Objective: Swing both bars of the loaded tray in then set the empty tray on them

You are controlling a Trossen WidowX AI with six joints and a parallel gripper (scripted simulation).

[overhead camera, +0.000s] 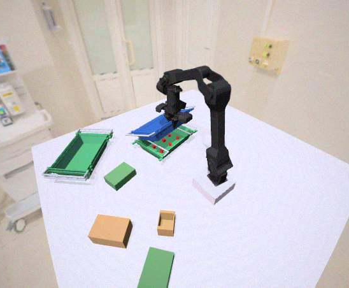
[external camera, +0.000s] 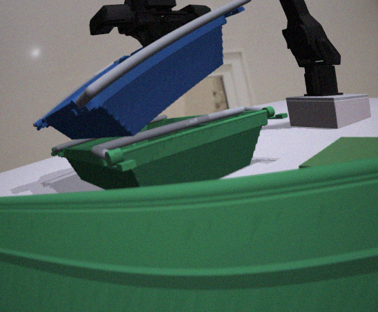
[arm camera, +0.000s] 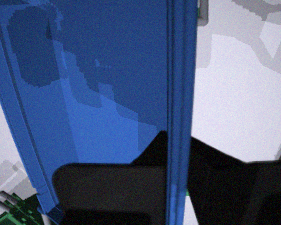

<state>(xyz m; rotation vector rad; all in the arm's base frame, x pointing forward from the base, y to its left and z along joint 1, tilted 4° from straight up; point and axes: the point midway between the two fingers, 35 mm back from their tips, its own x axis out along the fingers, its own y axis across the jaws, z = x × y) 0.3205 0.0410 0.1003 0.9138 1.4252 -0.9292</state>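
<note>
Right now the blue tray is 8 cm ahead of my gripper tip and 3 cm to the left of it. Round my gripper tip: open box (38 cm behind, 23 cm to the left, 12 cm below).
</note>
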